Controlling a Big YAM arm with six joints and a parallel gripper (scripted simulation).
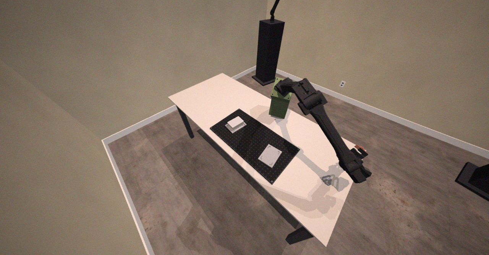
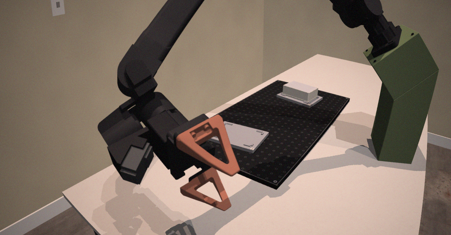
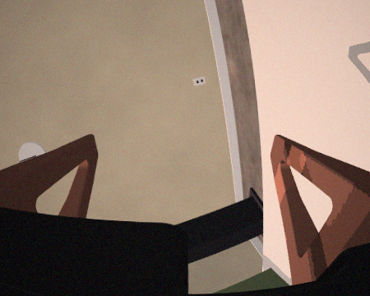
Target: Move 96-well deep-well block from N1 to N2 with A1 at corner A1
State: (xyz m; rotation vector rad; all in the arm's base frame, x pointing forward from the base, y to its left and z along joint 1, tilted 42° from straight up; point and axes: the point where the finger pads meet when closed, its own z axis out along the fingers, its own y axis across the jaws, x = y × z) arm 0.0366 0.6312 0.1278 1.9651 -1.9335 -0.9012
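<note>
My gripper is now 430 mm short of the 96-well deep-well block, 740 mm to the left of it and 180 mm above it. Also, from my hand: plate nest N2 (360 mm ahead, 330 mm to the right, 210 mm below); then plate nest N1 (430 mm ahead, 740 mm to the right, 210 mm below).
</note>
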